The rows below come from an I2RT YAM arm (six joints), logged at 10 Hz.
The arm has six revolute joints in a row. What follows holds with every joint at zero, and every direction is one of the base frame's.
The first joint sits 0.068 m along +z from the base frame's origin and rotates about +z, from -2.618 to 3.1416 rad.
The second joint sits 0.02 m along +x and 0.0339 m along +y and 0.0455 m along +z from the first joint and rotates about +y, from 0 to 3.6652 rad.
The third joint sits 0.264 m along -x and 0.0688 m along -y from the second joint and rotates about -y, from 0 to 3.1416 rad.
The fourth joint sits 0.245 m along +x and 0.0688 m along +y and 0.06 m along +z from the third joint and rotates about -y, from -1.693 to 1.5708 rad.
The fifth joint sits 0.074 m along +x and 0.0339 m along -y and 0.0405 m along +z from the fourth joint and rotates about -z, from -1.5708 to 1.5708 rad.
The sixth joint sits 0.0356 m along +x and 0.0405 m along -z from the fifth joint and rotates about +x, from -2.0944 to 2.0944 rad.
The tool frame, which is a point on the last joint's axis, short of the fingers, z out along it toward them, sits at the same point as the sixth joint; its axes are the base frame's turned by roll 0, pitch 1.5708 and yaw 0 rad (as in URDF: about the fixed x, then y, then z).
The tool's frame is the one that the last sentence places.
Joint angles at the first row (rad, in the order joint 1, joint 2, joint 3, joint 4, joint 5, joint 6):
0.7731 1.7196 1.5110 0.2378 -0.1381 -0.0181
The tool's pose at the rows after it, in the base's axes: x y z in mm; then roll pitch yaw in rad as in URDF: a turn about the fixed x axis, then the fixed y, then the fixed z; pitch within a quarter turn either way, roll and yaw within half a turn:
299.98, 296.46, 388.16, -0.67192, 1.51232, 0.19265
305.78, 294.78, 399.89, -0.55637, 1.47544, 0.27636
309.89, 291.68, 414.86, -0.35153, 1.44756, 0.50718
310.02, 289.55, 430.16, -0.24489, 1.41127, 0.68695
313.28, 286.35, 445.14, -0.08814, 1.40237, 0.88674
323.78, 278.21, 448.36, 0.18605, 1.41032, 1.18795
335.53, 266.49, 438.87, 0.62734, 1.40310, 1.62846
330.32, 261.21, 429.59, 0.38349, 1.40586, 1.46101
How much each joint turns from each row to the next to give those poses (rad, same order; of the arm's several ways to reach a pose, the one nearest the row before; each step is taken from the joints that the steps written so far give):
-0.0015 0.0045 0.0076 0.0137 0.0444 -0.0140
-0.0107 0.0139 0.0474 0.0016 0.0201 -0.0124
-0.0154 0.0092 0.0553 -0.0107 -0.0413 0.0153
-0.0107 0.0046 0.0490 -0.0031 -0.0828 0.0215
-0.0153 0.0137 0.0705 -0.0412 -0.0552 0.0365
-0.0352 0.0154 0.0355 -0.0278 -0.0583 0.0523
-0.0414 0.0001 -0.0289 0.0076 -0.0370 0.0675
-0.0093 -0.0321 -0.0858 0.0779 -0.0855 -0.0150

